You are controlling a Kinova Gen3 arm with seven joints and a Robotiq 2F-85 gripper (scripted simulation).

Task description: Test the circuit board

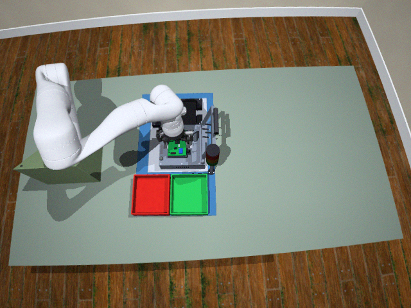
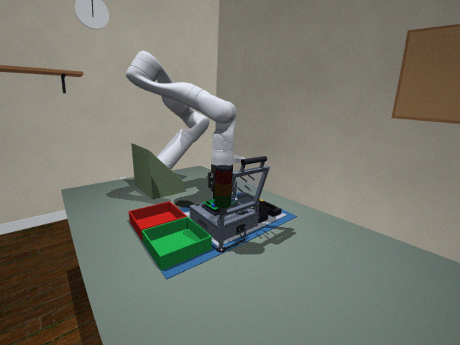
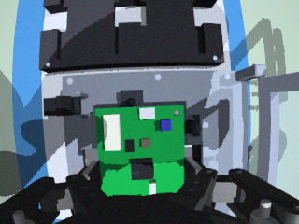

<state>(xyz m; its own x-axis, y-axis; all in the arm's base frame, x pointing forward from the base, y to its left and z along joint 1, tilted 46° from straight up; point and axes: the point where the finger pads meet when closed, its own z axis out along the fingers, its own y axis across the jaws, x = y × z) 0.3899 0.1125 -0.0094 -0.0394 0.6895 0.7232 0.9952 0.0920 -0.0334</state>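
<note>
The green circuit board is right at my hand. Round my hand: nest (10 mm ahead, 10 mm to the left, 10 mm below); then black latch hook (60 mm behind, 60 mm to the left); then clear lid (130 mm ahead, 100 mm above).
</note>
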